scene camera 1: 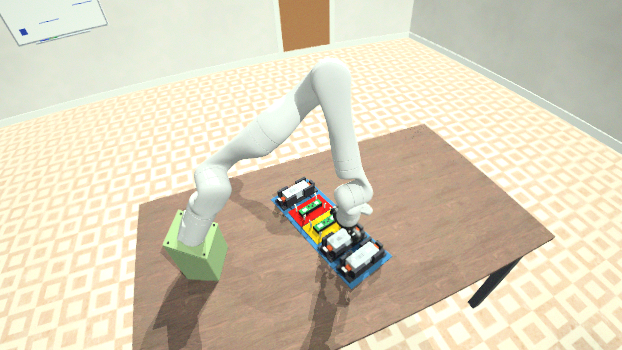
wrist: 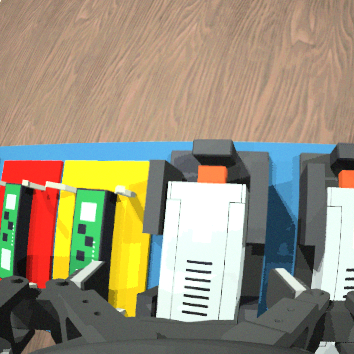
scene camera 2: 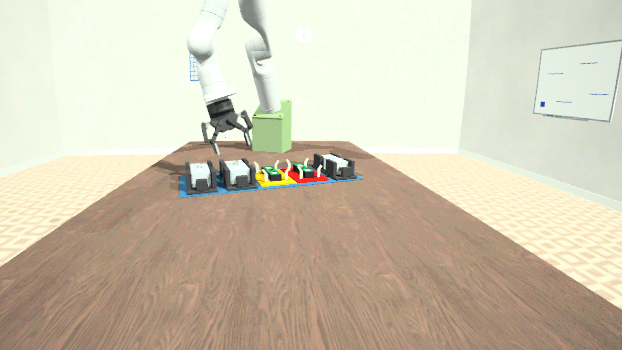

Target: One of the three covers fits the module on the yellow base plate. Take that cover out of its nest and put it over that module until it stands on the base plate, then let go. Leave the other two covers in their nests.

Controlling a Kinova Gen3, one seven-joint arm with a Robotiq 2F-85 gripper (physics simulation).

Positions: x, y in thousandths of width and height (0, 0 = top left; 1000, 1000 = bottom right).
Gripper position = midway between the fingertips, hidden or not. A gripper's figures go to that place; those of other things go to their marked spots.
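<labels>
Gripper (wrist: 530, 804), 0.16 m from the lens. Yellow base plate (wrist: 369, 702), 0.27 m from the lens.
</labels>
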